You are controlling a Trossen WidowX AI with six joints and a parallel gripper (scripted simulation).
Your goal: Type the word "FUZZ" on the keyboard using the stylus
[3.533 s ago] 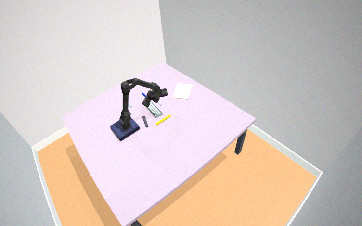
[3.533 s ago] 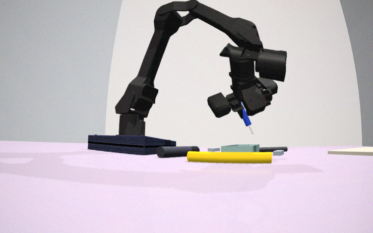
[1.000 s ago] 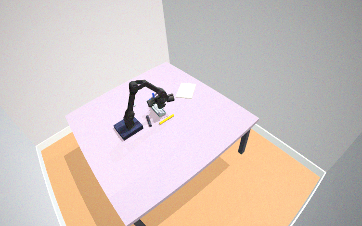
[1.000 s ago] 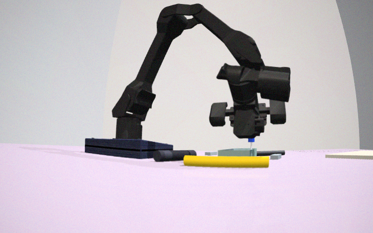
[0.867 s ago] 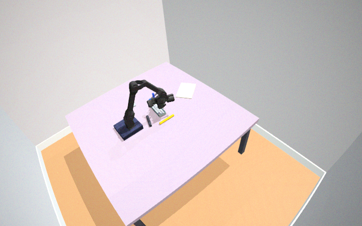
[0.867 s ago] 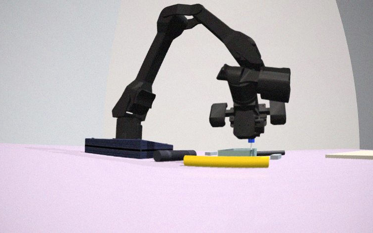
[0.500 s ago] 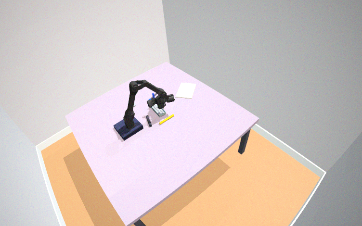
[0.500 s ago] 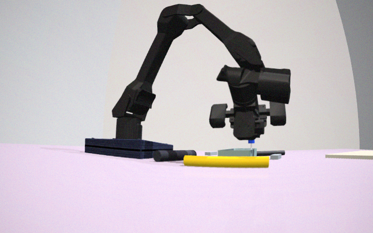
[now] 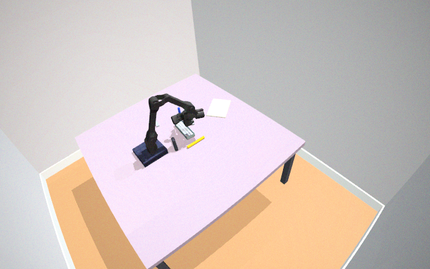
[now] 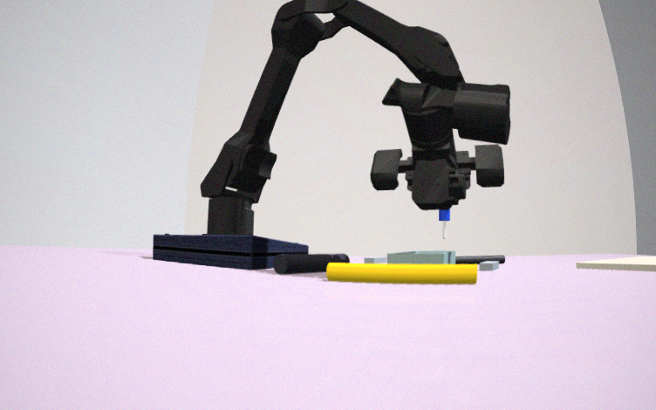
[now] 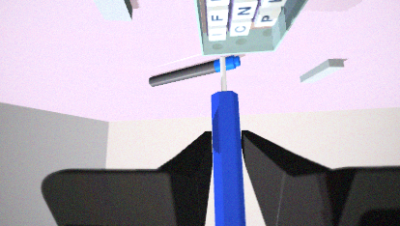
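My gripper tip is 9 cm to the right of the blue pen, 9 cm above it and 4 cm short of it. From my gripper tip the other things lie so: dark cylinder 18 cm behind, 12 cm to the right, 9 cm below; blue stylus 1 cm below; thin grey tip 5 cm below.
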